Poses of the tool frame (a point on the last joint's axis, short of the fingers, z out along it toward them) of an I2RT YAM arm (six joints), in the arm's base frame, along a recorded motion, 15 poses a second.
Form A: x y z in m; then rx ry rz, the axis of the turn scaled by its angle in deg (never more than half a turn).
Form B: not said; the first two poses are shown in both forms.
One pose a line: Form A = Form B
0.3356, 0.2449, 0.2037, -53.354, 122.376, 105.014 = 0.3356, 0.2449, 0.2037, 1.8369, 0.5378, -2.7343
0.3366, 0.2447, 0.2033, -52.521, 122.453, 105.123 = 0.3366, 0.2447, 0.2033, 1.8326, 0.5341, -2.7451
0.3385, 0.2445, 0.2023, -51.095, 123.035, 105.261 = 0.3385, 0.2445, 0.2023, 1.8293, 0.5220, -2.7600
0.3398, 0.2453, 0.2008, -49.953, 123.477, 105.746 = 0.3398, 0.2453, 0.2008, 1.8227, 0.5095, -2.7711
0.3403, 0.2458, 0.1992, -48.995, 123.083, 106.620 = 0.3403, 0.2458, 0.1992, 1.8068, 0.5048, -2.7849
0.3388, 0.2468, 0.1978, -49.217, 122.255, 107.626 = 0.3388, 0.2468, 0.1978, 1.7911, 0.5076, -2.7858
